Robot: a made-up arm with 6 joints. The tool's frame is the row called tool.
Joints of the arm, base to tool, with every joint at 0 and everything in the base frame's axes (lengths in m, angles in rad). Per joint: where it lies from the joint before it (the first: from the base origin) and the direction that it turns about. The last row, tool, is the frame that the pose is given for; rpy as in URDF.
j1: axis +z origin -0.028 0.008 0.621
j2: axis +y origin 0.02 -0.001 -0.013
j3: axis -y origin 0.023 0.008 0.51
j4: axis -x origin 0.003 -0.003 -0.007
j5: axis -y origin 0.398 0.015 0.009
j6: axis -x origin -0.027 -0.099 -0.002
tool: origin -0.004 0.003 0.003 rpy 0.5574 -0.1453 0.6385
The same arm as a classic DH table. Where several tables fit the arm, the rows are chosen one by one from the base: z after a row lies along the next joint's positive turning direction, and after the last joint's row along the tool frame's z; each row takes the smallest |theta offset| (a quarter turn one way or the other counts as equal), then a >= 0, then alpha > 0; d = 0 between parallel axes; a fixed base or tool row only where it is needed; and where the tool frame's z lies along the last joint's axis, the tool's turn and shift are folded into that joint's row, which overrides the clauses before.
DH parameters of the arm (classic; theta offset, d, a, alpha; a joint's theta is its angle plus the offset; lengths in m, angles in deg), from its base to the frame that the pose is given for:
base (fixed): -15.95 0 -0.0291 0
j1: 15.95 0.608 0.02 -90
j2: -87.42 0 0.5105 180
j3: 2.58 -0.004 -0.007 -90
j4: 0 -0.401 0.009 90
j5: 0 0.084 -0.002 -90
j6: 59.33 0.0312 0.0041 102.51
tool (fixed): -54.47 0.0011 0 0

